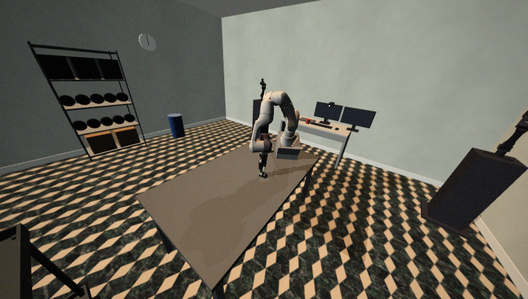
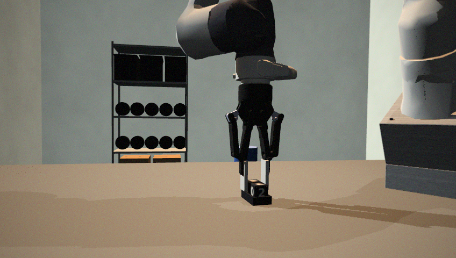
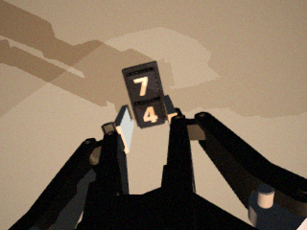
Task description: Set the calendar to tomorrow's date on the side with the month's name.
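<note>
Now: the black tray 20 mm to the left of my hand and 40 mm below it.
</note>
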